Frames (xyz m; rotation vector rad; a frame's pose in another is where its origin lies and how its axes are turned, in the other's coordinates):
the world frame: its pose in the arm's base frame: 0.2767 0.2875 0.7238 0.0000 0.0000 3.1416
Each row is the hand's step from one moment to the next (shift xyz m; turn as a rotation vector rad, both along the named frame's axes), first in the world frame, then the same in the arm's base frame.
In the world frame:
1: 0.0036 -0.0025 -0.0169 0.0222 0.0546 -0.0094
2: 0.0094 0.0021 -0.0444 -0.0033 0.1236 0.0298
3: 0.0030 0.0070 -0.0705 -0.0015 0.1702 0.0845
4: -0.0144 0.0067 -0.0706 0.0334 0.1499 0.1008
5: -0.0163 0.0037 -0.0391 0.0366 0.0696 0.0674
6: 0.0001 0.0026 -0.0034 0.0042 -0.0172 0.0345
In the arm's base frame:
1: -0.0036 0.0025 -0.0169 -0.0222 -0.0546 -0.0094
2: -0.0094 -0.0021 -0.0444 0.0033 -0.1236 0.0298
3: -0.0030 -0.0070 -0.0705 0.0015 -0.1702 0.0845
4: 0.0144 -0.0067 -0.0706 -0.0334 -0.1499 0.1008
5: 0.0163 -0.0037 -0.0391 -0.0366 -0.0696 0.0674
6: -0.0001 -0.0026 -0.0034 -0.0042 0.0172 0.0345

